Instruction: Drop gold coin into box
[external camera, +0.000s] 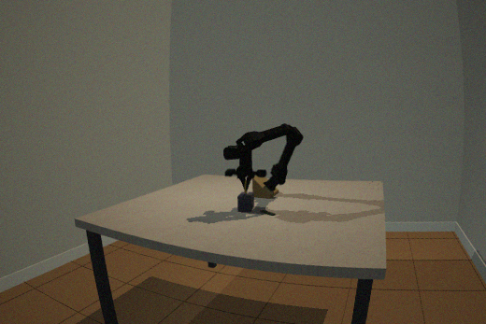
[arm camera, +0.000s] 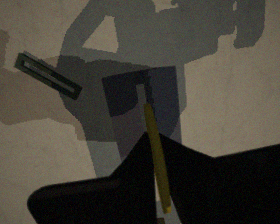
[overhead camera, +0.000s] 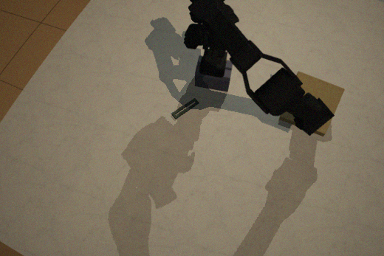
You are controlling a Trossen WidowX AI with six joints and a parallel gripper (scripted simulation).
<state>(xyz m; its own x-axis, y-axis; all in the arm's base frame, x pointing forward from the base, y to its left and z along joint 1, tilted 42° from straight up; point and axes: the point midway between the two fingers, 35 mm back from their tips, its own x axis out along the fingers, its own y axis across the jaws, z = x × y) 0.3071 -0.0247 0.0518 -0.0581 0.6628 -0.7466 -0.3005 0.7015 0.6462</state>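
Now: gripper tip 20 mm below the gold coin.
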